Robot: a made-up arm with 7 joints. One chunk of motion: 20 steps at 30 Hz.
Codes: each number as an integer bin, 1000 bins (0 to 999) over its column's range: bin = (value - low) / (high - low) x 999, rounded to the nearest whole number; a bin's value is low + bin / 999 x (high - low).
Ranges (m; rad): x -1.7..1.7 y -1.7..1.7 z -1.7..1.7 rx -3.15..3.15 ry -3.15..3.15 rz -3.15..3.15
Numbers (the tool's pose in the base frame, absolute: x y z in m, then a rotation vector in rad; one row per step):
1: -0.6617 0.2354 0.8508 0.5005 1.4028 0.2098
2: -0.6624 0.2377 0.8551 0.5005 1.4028 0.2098
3: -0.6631 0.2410 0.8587 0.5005 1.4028 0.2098
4: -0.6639 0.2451 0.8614 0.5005 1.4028 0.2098
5: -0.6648 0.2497 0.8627 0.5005 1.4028 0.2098
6: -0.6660 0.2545 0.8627 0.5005 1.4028 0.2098
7: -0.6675 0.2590 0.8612 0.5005 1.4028 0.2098
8: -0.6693 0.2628 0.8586 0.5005 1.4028 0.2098
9: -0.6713 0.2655 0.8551 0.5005 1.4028 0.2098
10: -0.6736 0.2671 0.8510 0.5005 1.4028 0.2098
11: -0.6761 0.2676 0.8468 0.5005 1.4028 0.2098
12: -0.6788 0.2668 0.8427 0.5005 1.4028 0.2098
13: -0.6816 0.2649 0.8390 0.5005 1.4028 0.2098
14: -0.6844 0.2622 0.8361 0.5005 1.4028 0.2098
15: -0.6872 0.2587 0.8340 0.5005 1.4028 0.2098
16: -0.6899 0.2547 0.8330 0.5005 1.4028 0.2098
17: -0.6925 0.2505 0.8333 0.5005 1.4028 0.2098
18: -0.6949 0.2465 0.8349 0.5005 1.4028 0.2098
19: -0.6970 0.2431 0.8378 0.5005 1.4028 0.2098
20: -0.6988 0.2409 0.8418 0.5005 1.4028 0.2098
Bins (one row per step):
1: 305 569 749 579 722 533
2: 305 569 751 579 722 533
3: 305 570 752 579 722 533
4: 304 572 753 579 722 533
5: 304 573 753 579 722 533
6: 304 574 753 579 722 533
7: 303 576 753 579 722 533
8: 303 577 752 579 722 533
9: 302 578 751 579 722 533
10: 302 578 750 579 722 533
11: 301 578 748 579 722 533
12: 300 578 747 579 722 533
13: 299 577 746 579 722 533
14: 298 577 745 579 722 533
15: 298 576 745 579 722 533
16: 297 574 744 579 722 533
17: 296 573 744 579 722 533
18: 295 572 745 579 722 533
19: 295 571 746 579 722 533
20: 294 570 747 579 722 533

